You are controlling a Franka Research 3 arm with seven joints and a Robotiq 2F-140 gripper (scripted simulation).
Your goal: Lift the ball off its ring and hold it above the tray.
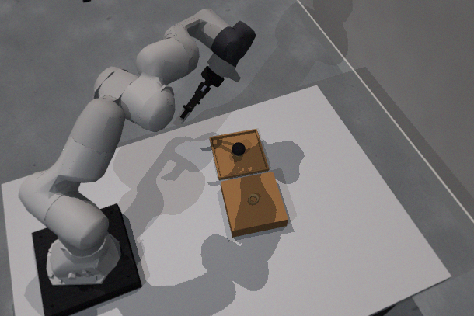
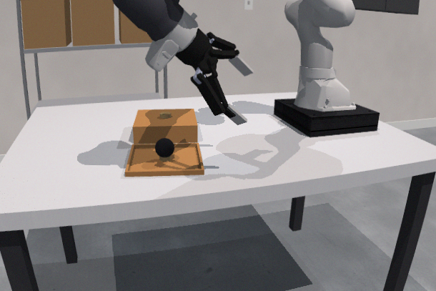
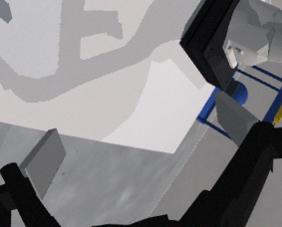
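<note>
Now: hand 19 cm short of the black ball, 7 cm to the left of it and 15 cm above it. The rest, counted from my hand: orange stand 19 cm ahead, 30 cm to the right, 15 cm below.
</note>
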